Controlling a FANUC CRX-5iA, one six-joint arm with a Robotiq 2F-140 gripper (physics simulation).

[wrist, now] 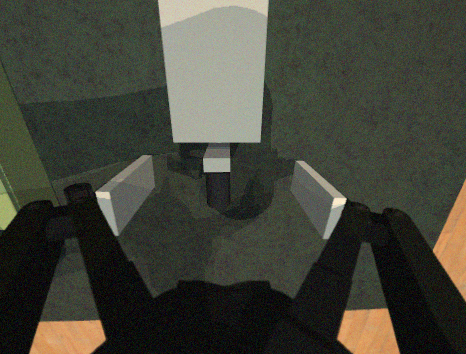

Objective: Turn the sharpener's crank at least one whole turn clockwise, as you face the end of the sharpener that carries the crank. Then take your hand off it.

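Places are measured from the arm's base along level axes (x left, y ahead, z down), in metres.
Pixels of known places: gripper, fingertip midpoint: (pixel 224 173).
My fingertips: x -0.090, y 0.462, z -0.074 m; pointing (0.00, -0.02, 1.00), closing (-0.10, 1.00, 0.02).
Observation:
For each thing: its top centre in the pictures, then the offset to it from my fingertips. "spot": a spot on its surface instead. Level surfaces: height alone.
- sharpener, surface spot: (pixel 216 75) spot: dx +0.081, dy -0.001, dz -0.003 m
- dark handle, surface spot: (pixel 218 188) spot: dx -0.008, dy -0.005, dz -0.015 m
- dark green mat, its level: dz +0.125 m
The sharpener (pixel 216 75) is a pale grey-white block at the top centre of the wrist view, its far part cut off by the frame's edge. Its crank shows at the near end: a short light grey arm (pixel 217 164) with a dark handle (pixel 218 188) pointing toward the gripper. My gripper (pixel 224 173) is open and empty, with one pale finger pad on the left and one on the right. The crank handle lies between the two pads in the picture, with a gap on each side. How far the handle is below the pads is hard to tell.
A dark green mat (pixel 370 100) lies under the sharpener. A green object (pixel 22 145) with a raised edge stands at the left. Wooden table surface (pixel 455 230) shows at the right and along the bottom. The gripper's shadow falls around the crank.

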